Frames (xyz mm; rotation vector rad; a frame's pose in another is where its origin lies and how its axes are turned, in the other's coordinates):
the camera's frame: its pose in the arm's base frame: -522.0 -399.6 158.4 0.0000 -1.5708 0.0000
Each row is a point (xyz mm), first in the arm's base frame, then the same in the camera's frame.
Working: the arm's base frame: its pose in the camera's frame: -158.4 399.6 -522.0 0.0000 1.5708 0.0000

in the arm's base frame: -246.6 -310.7 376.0
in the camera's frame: 217.6 88.9 -275.4
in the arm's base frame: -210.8 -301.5 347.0
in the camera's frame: 188.6 98.1 -311.2
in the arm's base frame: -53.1 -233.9 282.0
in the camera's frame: 123.6 165.7 -468.9
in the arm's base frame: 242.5 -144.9 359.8
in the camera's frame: 201.4 254.7 -764.5
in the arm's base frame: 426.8 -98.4 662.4
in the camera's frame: 504.0 301.2 -948.8
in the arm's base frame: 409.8 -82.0 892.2
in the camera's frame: 733.8 317.6 -931.8
